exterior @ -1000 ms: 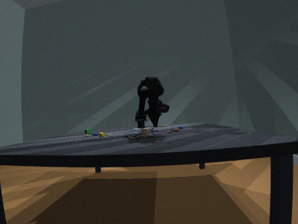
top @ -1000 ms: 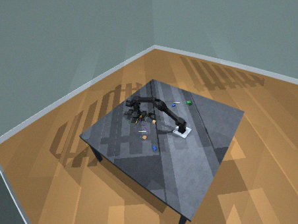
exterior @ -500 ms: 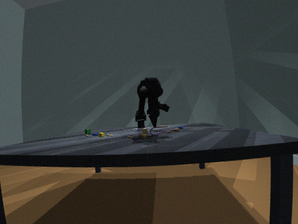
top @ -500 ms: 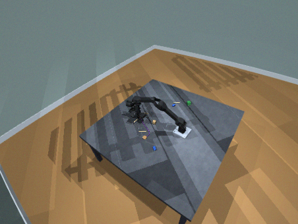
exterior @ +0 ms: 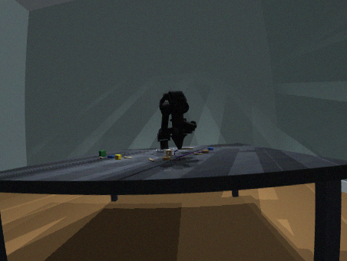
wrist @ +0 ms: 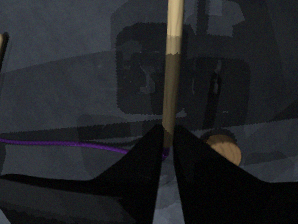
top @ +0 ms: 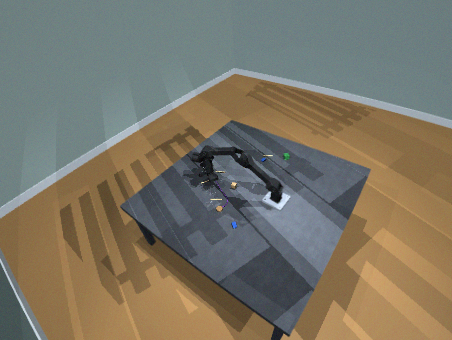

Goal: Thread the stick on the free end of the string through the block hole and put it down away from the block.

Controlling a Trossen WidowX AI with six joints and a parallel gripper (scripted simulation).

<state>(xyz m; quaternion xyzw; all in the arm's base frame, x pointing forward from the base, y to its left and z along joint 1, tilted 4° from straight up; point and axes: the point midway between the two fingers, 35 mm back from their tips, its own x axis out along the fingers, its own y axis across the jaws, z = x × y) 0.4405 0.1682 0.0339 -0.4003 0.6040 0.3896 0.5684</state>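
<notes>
Right now my gripper tip is 10 mm short of the thin wooden stick and 10 mm to the right of it. Also, from my gripper tip: yellow piece (50 mm behind, 350 mm to the right, 30 mm below); then wooden block (150 mm behind, 80 mm to the right, 30 mm below); then round wooden button (210 mm behind, 120 mm to the left, 40 mm below).
</notes>
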